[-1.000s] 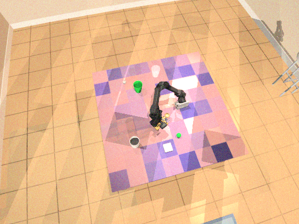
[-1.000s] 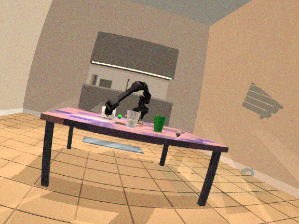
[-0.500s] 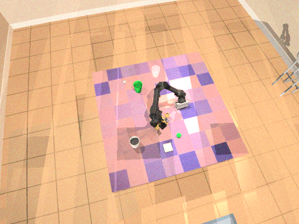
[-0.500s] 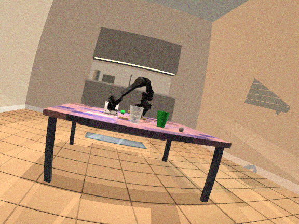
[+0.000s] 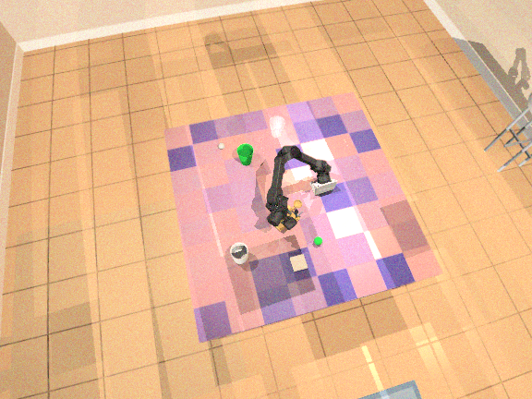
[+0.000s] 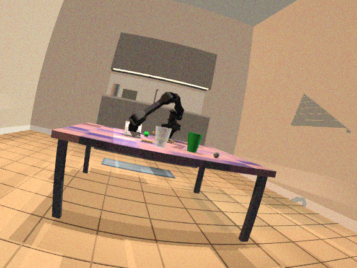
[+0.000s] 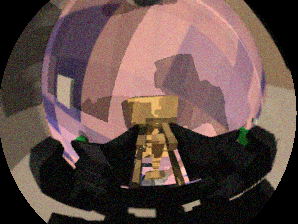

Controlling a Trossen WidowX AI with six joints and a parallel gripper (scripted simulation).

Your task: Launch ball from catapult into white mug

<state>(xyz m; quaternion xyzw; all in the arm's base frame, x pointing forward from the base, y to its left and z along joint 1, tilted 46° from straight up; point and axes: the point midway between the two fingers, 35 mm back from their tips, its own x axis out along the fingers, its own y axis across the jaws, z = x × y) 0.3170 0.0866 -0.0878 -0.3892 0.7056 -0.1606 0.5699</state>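
Now: the small dark ball 30 cm to the right of my gripper tip, 13 cm behind it and 2 cm below it. The rest, counted from my gripper tip: wooden catapult (7 cm behind, 2 cm to the right, 2 cm above); then green ball (18 cm to the left, 15 cm behind, 2 cm below); then white square tile (25 cm to the left, 3 cm below, 1 cm behind).
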